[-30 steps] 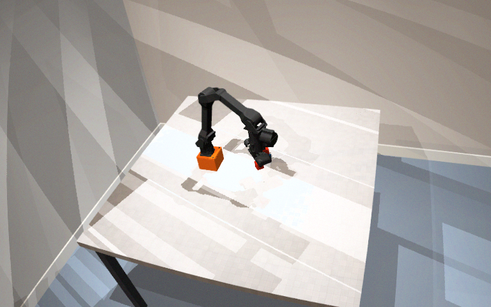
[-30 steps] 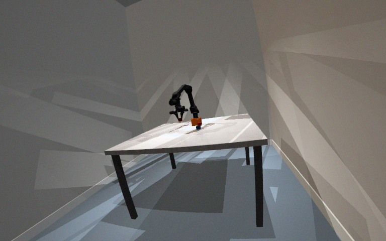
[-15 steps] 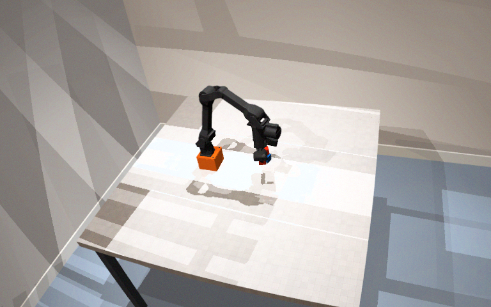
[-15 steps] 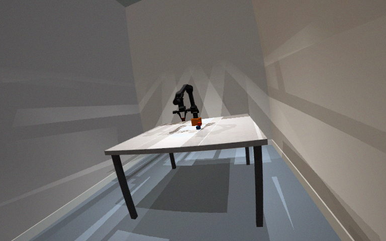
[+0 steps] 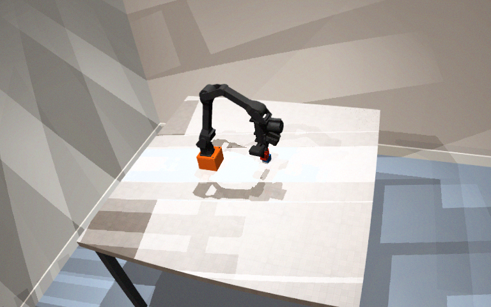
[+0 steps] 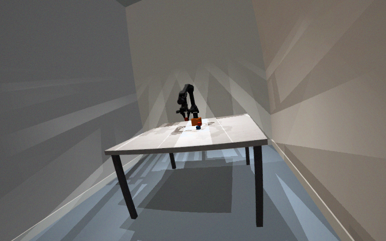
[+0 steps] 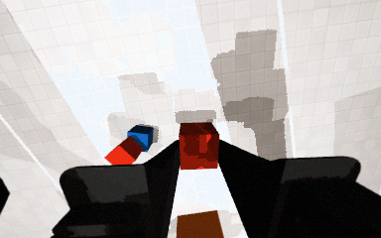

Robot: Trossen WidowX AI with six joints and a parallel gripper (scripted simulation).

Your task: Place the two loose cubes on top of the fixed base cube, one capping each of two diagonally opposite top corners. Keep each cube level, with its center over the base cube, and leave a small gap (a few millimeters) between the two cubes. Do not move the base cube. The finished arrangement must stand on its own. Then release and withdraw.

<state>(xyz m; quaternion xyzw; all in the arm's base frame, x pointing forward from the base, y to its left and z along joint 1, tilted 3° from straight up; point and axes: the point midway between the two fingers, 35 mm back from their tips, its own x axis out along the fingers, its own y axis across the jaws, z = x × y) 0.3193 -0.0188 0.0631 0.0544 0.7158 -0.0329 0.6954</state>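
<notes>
Now: the blue cube 100 mm to the left of my gripper tip, 100 mm below it and 30 mm behind it. Round my gripper tip: red cube: right at my gripper tip.
</notes>
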